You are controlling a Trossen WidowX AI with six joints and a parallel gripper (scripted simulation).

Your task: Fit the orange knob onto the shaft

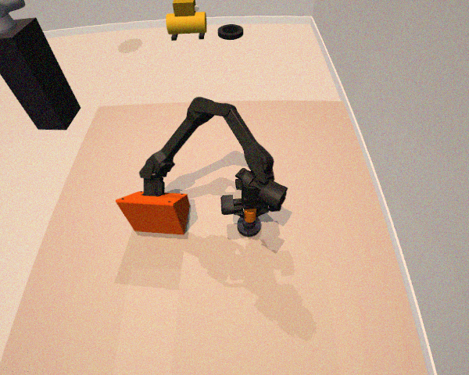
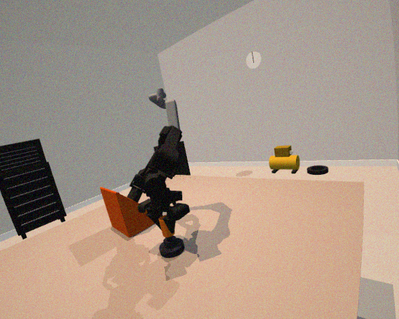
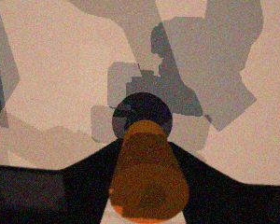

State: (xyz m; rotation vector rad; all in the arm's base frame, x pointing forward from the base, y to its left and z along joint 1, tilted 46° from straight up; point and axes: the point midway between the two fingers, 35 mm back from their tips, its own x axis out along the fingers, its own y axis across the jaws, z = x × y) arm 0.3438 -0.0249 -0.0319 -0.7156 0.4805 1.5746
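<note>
Now: gripper tip 2 cm below the orange knob. From my gripper tip the other things lie so: dark round pedestal (4 cm below).
</note>
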